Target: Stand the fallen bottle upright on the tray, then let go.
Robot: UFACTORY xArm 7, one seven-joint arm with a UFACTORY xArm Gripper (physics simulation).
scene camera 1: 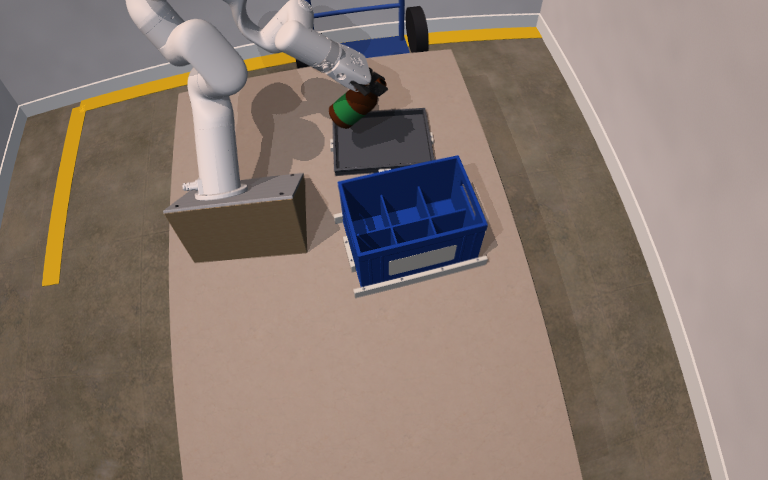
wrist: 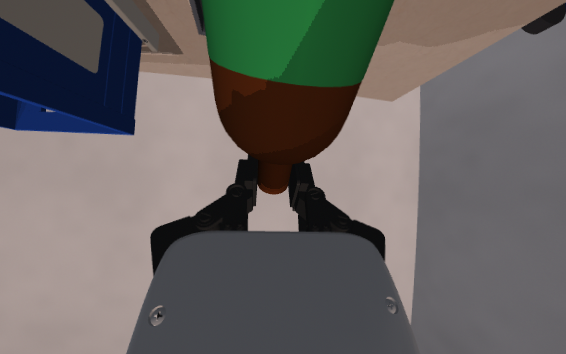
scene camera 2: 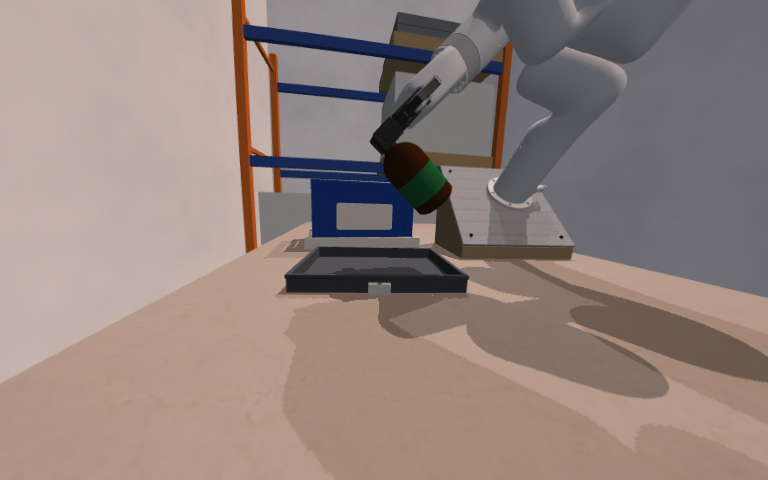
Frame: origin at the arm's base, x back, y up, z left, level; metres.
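Seen in the pictures: gripper, fingertip midpoint: (scene camera 1: pixel 382 87) (wrist: pixel 274 159) (scene camera 2: pixel 377 145); arm's base, origin of the base link: (scene camera 1: pixel 221 193) (scene camera 2: pixel 508 194).
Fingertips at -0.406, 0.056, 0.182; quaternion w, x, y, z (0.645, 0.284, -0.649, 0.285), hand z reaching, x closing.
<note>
Pixels of each thing's top centre, then the offset from my fingertips to it, as dx, dy, dz.
- dark grey tray, middle of its top: (scene camera 2: pixel 376 257) (scene camera 1: pixel 381 137) +0.005, -0.189, -0.002
- blue divided crate, middle of its top: (scene camera 1: pixel 411 202) (scene camera 2: pixel 360 184) -0.001, -0.039, -0.306
The brown bottle with a green label (scene camera 1: pixel 346 109) (scene camera 2: pixel 421 183) (wrist: pixel 285 115) is held in the air by its neck. It is tilted, neck end up and base down, leaning toward the robot-base side. My gripper (scene camera 1: pixel 374 88) (scene camera 2: pixel 381 146) (wrist: pixel 274 159) is shut on the bottle's neck, with one finger on each side. The dark grey tray (scene camera 1: pixel 362 171) (scene camera 2: pixel 328 284) lies flat on the table below. In scene camera 1 the bottle overlaps the tray's far left corner; in scene camera 2 there is a gap between its base and the tray.
A blue divided crate (scene camera 1: pixel 368 268) (scene camera 2: pixel 322 209) (wrist: pixel 120 75) stands beside the tray, with white rails (scene camera 1: pixel 419 276) (scene camera 2: pixel 362 242) along it. The robot's base block (scene camera 1: pixel 249 229) (scene camera 2: pixel 515 252) is at the side. A blue cart (scene camera 1: pixel 379 47) stands beyond the table. An orange-post shelf rack (scene camera 2: pixel 241 113) is in the background.
</note>
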